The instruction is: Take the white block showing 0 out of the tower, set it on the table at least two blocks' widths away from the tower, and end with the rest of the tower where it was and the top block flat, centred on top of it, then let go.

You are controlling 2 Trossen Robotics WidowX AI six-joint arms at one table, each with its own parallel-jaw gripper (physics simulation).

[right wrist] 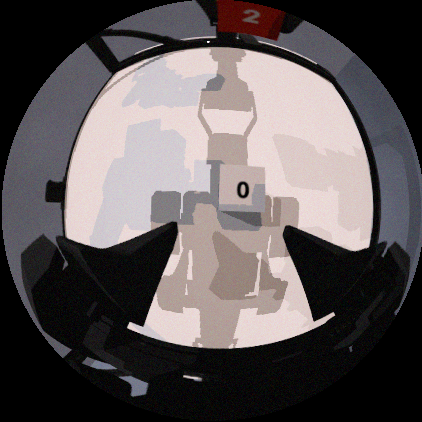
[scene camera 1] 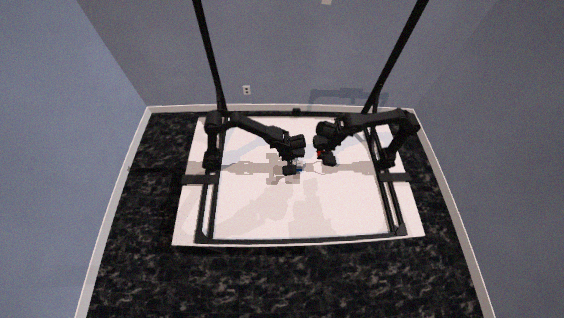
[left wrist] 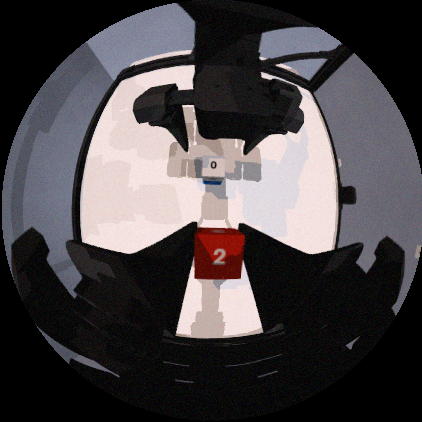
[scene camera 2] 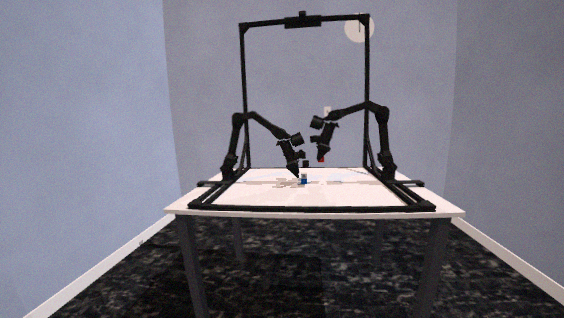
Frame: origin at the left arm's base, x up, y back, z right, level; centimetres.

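Seen in the pictures: left gripper, fingertip midpoint: (scene camera 1: 317,155) (left wrist: 217,227) (scene camera 2: 317,160); right gripper, fingertip midpoint: (right wrist: 232,229) (scene camera 1: 293,164) (left wrist: 215,150) (scene camera 2: 298,175); left arm's base at its link origin: (right wrist: 225,39) (scene camera 1: 381,165) (scene camera 2: 388,178); right arm's base at its link origin: (right wrist: 212,375) (scene camera 1: 213,166) (scene camera 2: 228,179).
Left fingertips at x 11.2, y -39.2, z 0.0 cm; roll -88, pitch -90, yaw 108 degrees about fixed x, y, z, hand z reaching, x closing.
Observation:
Offsets run from my left fingertips to a thing's top centre. "*": to the spot under its first point. Level surfaces: height alone.
The white block showing 0 @(dx -7.3, dy -7.6, dz -0.3 cm) (left wrist: 213,165) (right wrist: 242,187) (scene camera 2: 303,175) sits on top of a blue block @(dx -10.2, dy -7.6, dz -0.3 cm) (left wrist: 212,182) (scene camera 2: 303,181) that stands on the table. A red block showing 2 @(dx +2.0, dy +1.7, dz +0.0 cm) (left wrist: 219,254) (right wrist: 250,18) (scene camera 1: 320,153) (scene camera 2: 321,159) is held by my left gripper (left wrist: 217,227), which is shut on it, raised above the table and to the right of the tower in the scene views. My right gripper (right wrist: 232,229) (left wrist: 215,150) is open and empty. It is close to the tower, to its left in scene camera 2, with the white block ahead of its fingertips, not between them.
The white table @(dx -13.1 cm) (scene camera 1: 340,210) (scene camera 2: 240,198) has a black frame @(* dx -11.2, dy -9.3, dz -36.5 cm) (scene camera 1: 300,239) (scene camera 2: 310,208) along its edges, with black uprights (scene camera 2: 244,75) at the back. Both arms reach in over the middle, with their grippers close to each other. Arm shadows lie across the table around the tower.

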